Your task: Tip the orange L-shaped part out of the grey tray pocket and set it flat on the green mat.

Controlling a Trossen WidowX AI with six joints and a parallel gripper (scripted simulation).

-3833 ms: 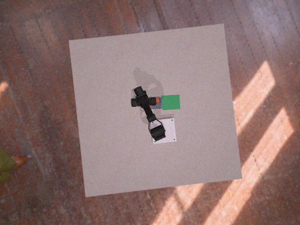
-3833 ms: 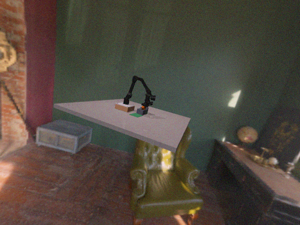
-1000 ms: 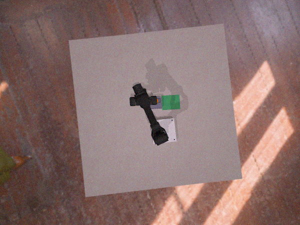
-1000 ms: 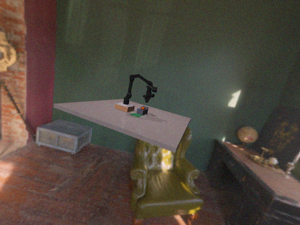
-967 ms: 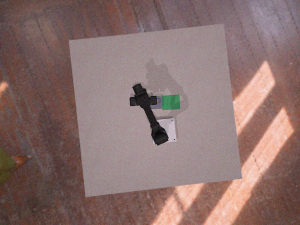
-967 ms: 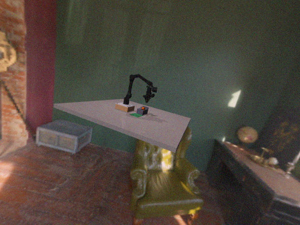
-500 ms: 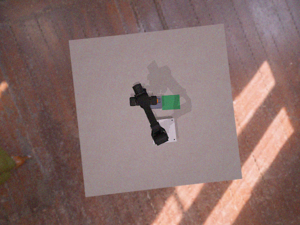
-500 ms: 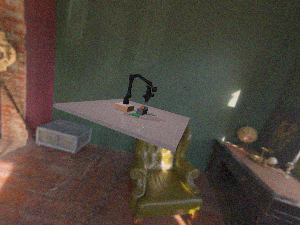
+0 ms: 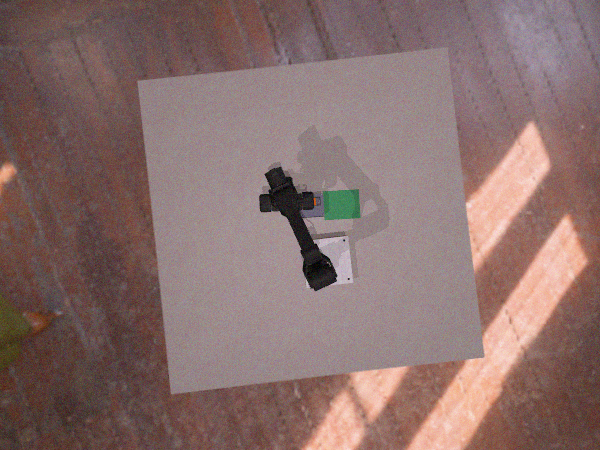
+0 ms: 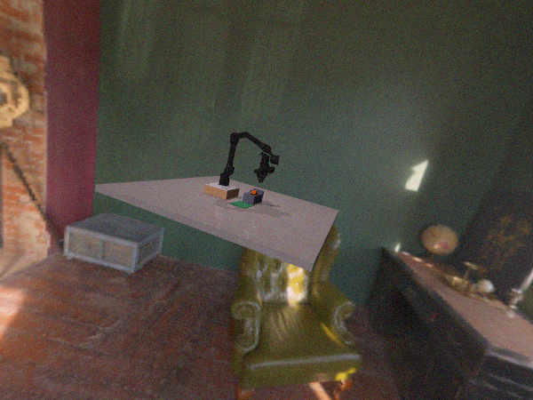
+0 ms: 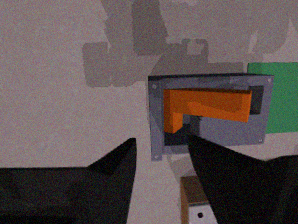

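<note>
Now: the orange part 1 cm behind my gripper tip, 4 cm to the right of it and 10 cm below it. Also, from my gripper tip: green mat: 4 cm behind, 22 cm to the right, 16 cm below.
</note>
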